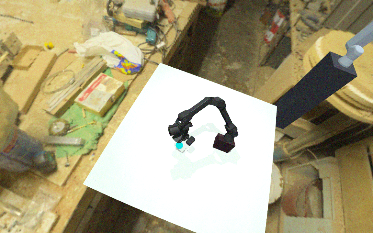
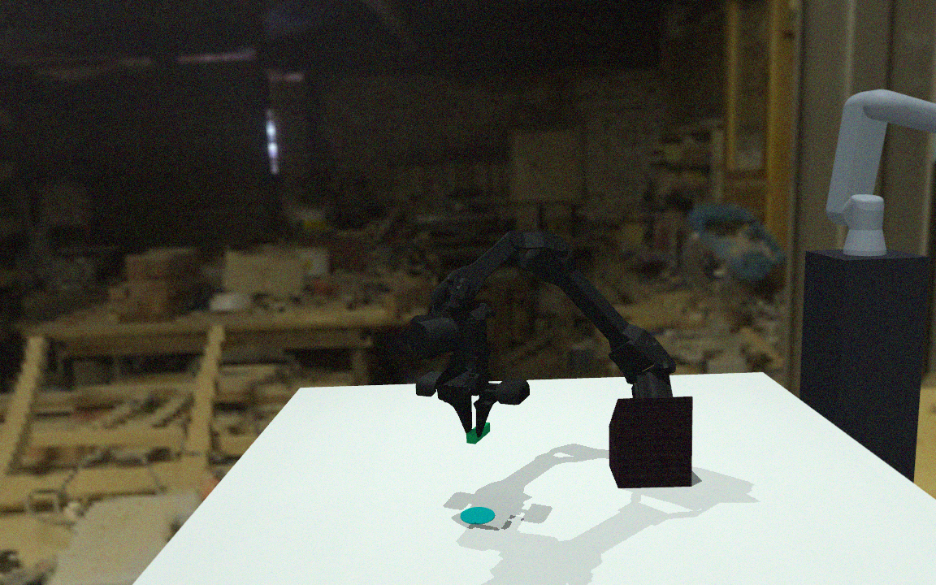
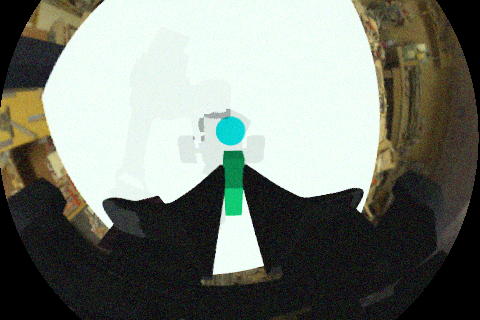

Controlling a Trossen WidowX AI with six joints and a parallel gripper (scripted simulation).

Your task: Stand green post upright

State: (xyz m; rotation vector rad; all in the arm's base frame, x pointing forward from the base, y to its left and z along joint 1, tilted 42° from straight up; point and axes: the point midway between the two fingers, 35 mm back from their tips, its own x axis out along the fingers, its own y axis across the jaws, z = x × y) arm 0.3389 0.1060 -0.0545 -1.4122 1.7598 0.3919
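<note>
The cyan circle is 14 cm below my gripper tip. Also, from my gripper tip: green post: 1 cm behind, 2 cm to the right.
</note>
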